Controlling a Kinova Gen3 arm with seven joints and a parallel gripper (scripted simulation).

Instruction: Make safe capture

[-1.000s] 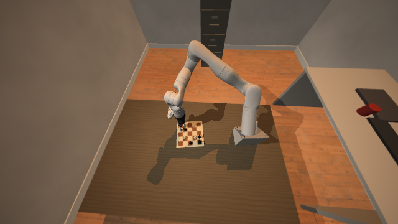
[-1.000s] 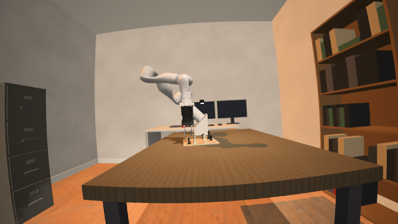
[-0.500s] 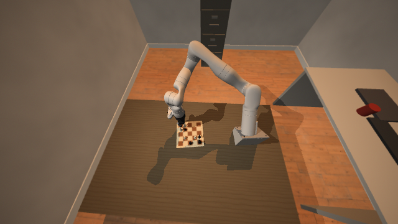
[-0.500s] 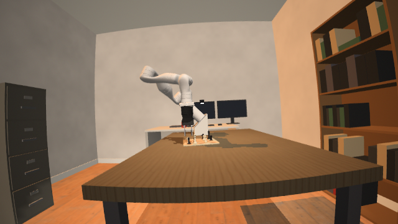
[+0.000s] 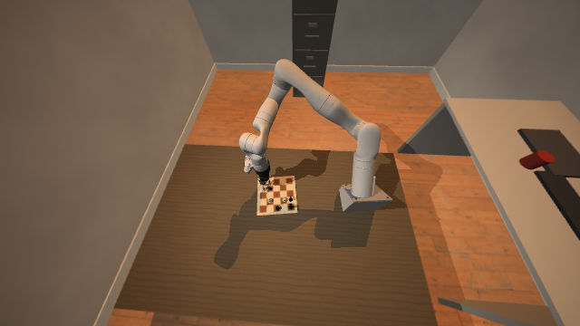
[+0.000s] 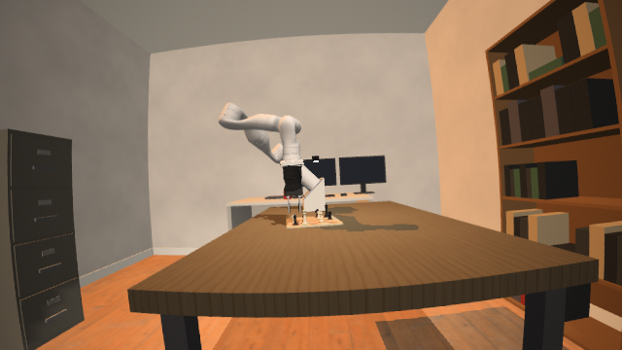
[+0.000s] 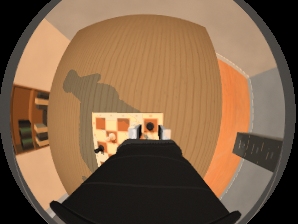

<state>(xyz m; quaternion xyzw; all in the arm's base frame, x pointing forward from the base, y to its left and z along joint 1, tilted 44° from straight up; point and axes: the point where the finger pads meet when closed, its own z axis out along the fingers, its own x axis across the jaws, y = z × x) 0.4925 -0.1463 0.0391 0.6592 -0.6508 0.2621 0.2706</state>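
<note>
Right now the black chess piece is 50 mm below my hand. From my hand the other things lie so: small chessboard (80 mm behind, 70 mm to the left, 70 mm below).
</note>
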